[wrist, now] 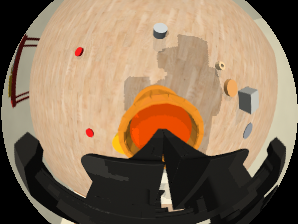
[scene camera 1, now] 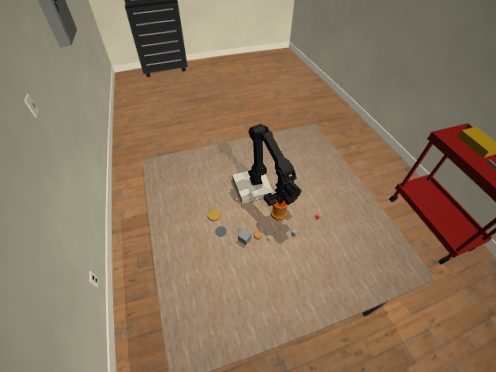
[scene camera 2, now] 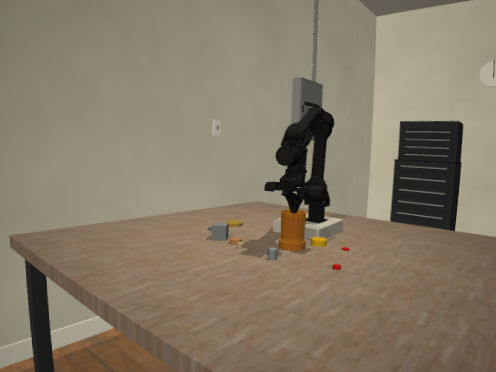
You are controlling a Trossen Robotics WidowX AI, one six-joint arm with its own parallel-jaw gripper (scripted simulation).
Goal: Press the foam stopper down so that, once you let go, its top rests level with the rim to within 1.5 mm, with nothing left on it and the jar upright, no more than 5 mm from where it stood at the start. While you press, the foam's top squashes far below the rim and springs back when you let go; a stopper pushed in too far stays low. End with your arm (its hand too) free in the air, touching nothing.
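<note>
There is an orange foam stopper (wrist: pixel 144 124) here in the wrist view, and that same view shows me my gripper (wrist: pixel 161 132). Scene camera 2 gives me my gripper too (scene camera 2: pixel 293 216).
</note>
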